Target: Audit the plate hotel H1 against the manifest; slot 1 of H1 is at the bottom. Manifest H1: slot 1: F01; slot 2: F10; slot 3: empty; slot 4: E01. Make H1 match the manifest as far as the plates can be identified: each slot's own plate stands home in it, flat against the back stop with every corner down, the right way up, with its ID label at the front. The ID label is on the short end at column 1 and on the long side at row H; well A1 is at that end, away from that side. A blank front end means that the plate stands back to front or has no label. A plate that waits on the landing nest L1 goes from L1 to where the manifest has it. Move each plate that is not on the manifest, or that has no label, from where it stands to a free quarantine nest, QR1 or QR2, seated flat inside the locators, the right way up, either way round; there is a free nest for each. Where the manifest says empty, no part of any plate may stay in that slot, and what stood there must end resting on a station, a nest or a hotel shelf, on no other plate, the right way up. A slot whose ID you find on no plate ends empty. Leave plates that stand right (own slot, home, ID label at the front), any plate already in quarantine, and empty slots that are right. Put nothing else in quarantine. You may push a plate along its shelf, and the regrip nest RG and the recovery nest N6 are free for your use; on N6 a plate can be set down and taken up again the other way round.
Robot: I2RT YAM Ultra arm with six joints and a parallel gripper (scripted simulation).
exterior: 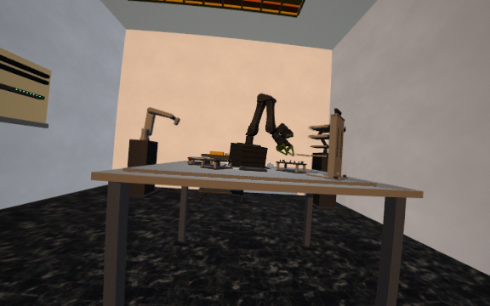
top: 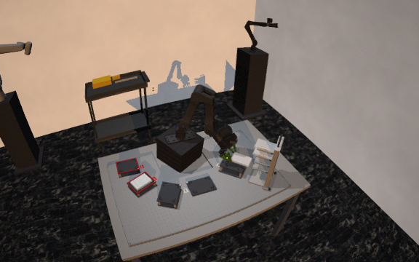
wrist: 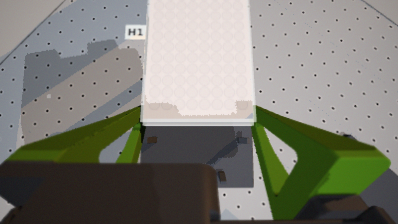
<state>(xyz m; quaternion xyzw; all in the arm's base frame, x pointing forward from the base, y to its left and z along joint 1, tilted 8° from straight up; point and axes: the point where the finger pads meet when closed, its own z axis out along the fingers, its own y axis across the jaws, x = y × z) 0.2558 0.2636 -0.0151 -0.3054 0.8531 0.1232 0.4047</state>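
Now: the white plate 5 cm ahead of my hand and 4 cm to the left of it. Also, from my hand: A1 mark: 8 cm behind, 5 cm below; then dark regrip nest: 6 cm below, 1 cm to the left, 1 cm ahead; then RG tag: 11 cm below, 7 cm behind, 6 cm to the right.
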